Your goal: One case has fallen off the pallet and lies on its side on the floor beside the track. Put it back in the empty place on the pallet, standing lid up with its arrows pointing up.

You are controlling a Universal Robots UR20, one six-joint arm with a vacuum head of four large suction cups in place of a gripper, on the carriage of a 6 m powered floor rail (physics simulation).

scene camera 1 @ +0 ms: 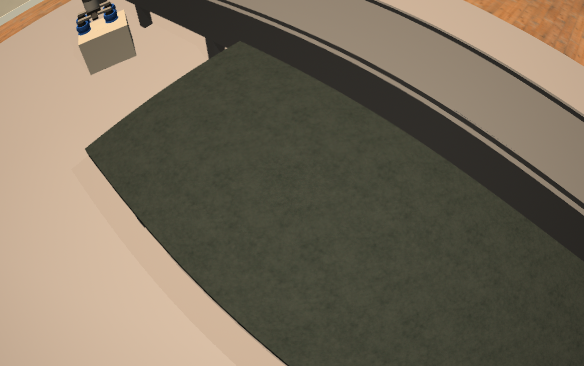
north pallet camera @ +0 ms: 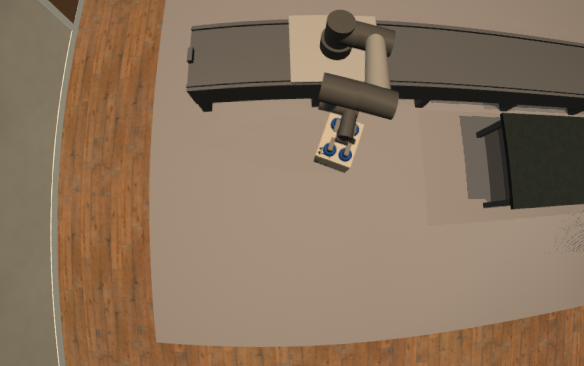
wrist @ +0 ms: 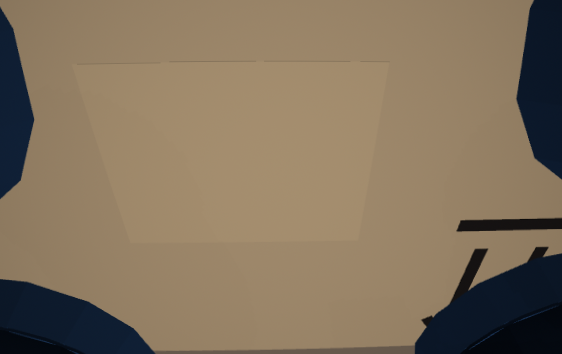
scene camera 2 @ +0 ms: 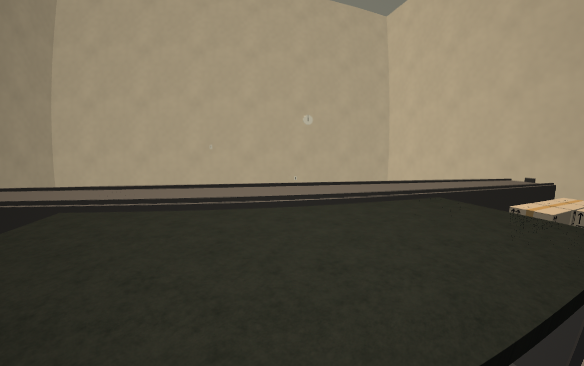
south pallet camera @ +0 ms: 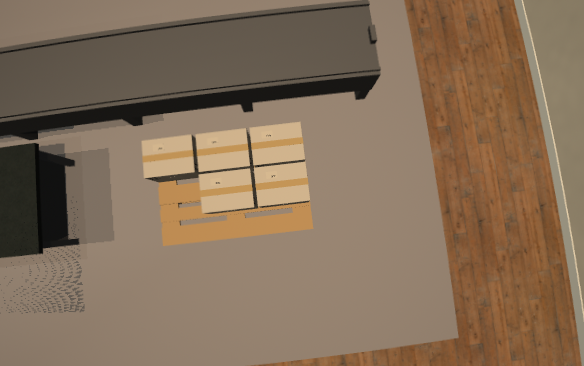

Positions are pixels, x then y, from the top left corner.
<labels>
A pallet shows in the south pallet camera view (171, 195); in scene camera 1 it is out of frame, in the north pallet camera view it is out of frame, in the wrist view it is out of frame.
</labels>
